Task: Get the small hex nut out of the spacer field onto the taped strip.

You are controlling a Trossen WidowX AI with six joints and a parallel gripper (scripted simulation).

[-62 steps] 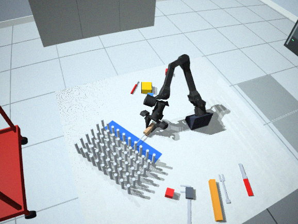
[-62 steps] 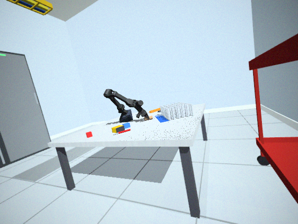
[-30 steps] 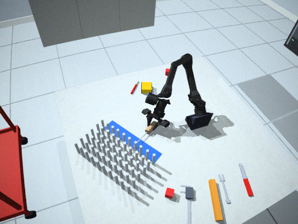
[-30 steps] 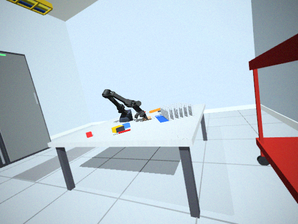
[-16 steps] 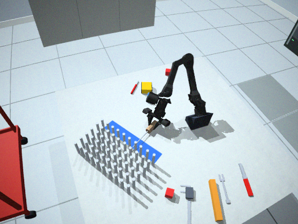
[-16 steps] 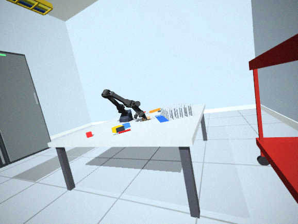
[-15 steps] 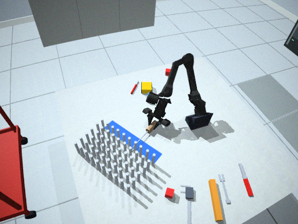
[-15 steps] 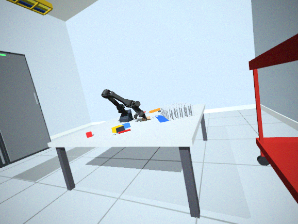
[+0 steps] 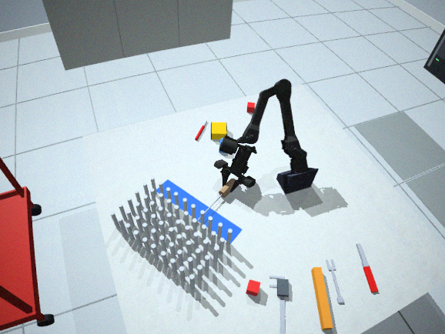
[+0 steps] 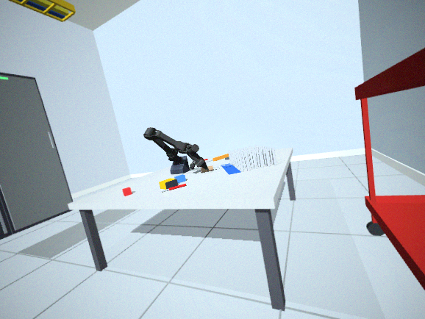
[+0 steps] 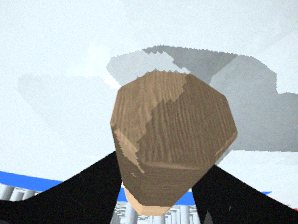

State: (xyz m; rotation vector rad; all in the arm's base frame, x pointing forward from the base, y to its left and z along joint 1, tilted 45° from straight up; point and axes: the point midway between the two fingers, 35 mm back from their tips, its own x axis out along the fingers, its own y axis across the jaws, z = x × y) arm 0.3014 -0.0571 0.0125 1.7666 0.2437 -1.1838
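The metal rod lies 80 mm ahead of my gripper tip and 60 mm to the left of it. From my gripper tip the other things lie so: fork tool: 500 mm to the left, 280 mm behind, 10 mm below; then blue taped strip: 150 mm ahead, 60 mm to the left, 10 mm below; then blue block: 250 mm to the right, 50 mm behind, 10 mm above.
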